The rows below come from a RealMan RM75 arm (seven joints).
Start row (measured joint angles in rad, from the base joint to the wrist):
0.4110, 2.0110, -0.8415, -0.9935, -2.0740, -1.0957, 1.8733
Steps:
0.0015, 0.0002, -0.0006, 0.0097, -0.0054, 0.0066, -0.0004
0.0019, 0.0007, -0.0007, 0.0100, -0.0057, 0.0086, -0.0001
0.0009, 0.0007, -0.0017, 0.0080, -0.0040, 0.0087, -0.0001
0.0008, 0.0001, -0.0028, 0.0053, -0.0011, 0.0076, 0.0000
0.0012, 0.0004, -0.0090, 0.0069, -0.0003, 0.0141, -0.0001
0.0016, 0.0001, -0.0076, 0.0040, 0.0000, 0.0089, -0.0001
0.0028, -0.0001, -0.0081, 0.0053, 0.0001, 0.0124, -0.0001
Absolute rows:
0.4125, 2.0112, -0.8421, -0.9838, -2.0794, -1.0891, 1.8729
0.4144, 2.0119, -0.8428, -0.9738, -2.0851, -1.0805, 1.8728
0.4153, 2.0126, -0.8445, -0.9658, -2.0891, -1.0718, 1.8727
0.4161, 2.0127, -0.8473, -0.9605, -2.0902, -1.0642, 1.8727
0.4173, 2.0131, -0.8563, -0.9536, -2.0905, -1.0501, 1.8726
0.4189, 2.0132, -0.8639, -0.9496, -2.0905, -1.0412, 1.8725
0.4217, 2.0131, -0.8720, -0.9443, -2.0904, -1.0288, 1.8724

